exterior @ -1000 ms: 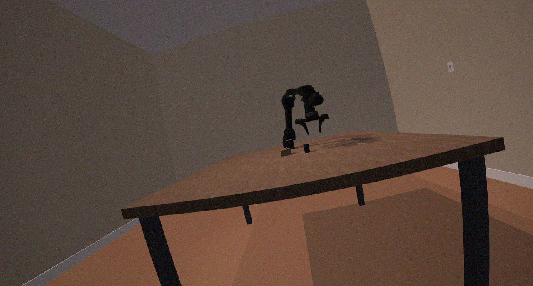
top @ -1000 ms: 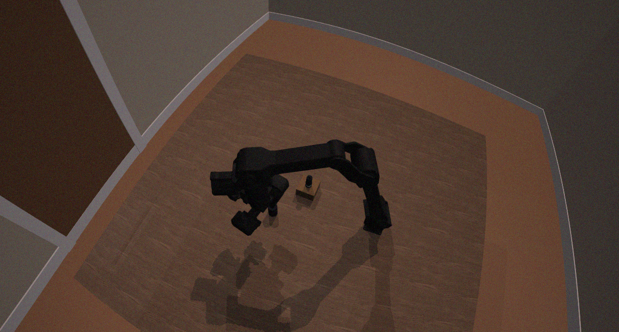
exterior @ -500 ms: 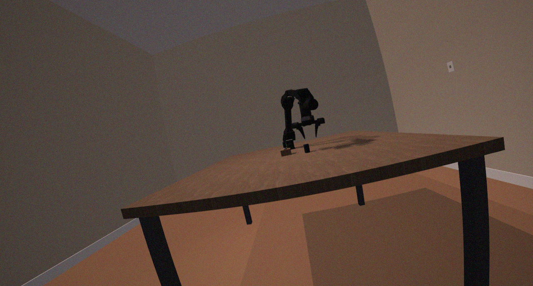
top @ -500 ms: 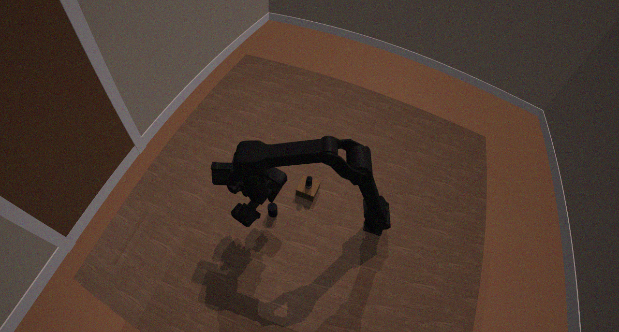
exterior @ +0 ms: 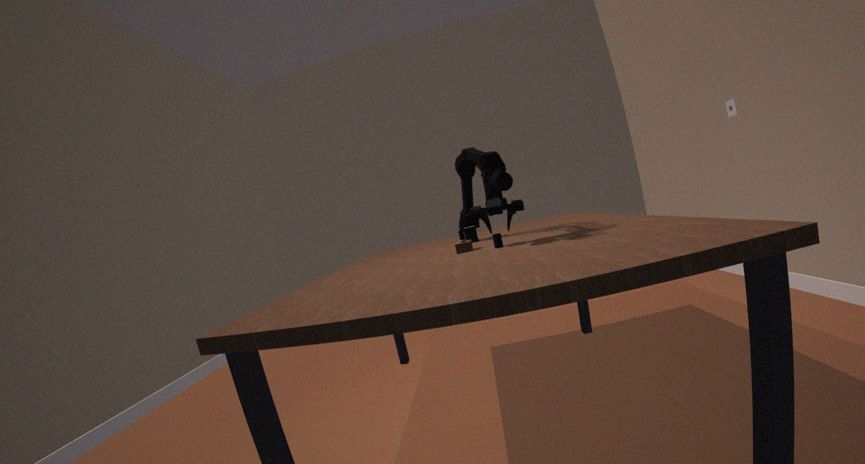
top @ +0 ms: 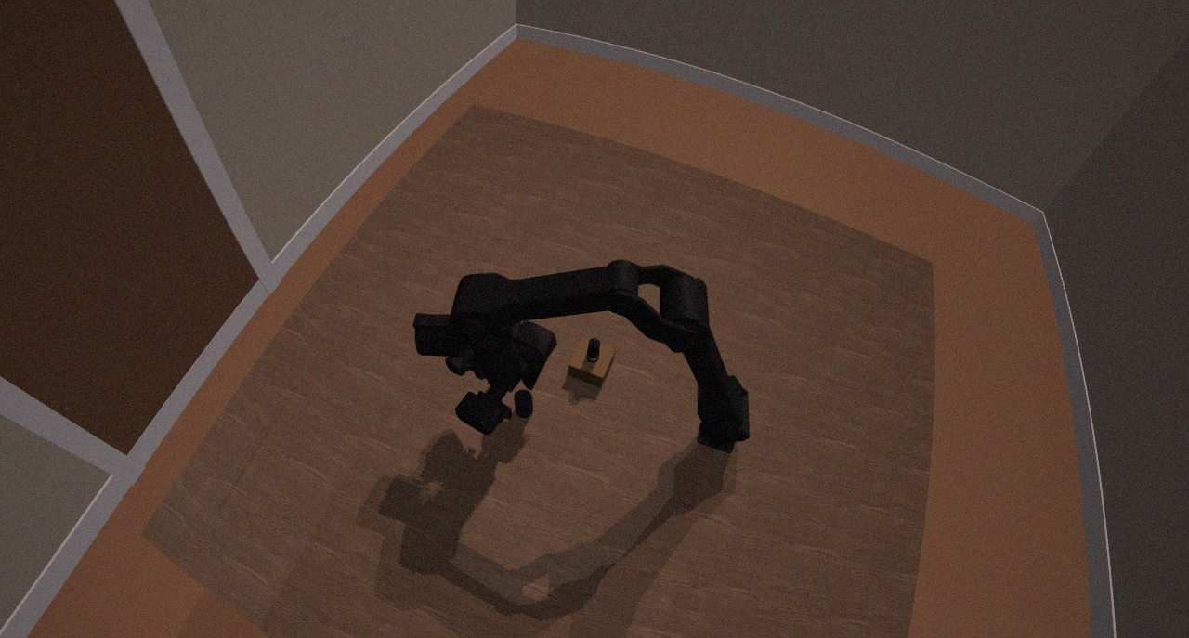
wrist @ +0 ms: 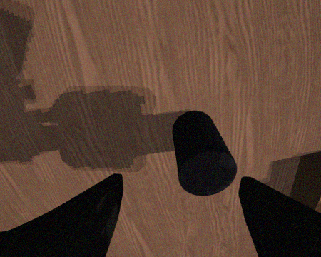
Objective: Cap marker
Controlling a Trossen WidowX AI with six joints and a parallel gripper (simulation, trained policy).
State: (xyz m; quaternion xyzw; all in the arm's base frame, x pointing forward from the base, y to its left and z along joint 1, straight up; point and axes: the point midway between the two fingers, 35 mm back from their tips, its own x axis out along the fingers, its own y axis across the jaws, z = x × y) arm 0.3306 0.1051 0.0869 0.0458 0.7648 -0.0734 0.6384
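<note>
My gripper tip is now 30 mm above the dark cap and 10 mm to the left of it. From my gripper tip the other things lie so: dark marker 140 mm to the right, 70 mm behind, 10 mm above; then tan holder block 140 mm to the right, 70 mm behind, 40 mm below.
</note>
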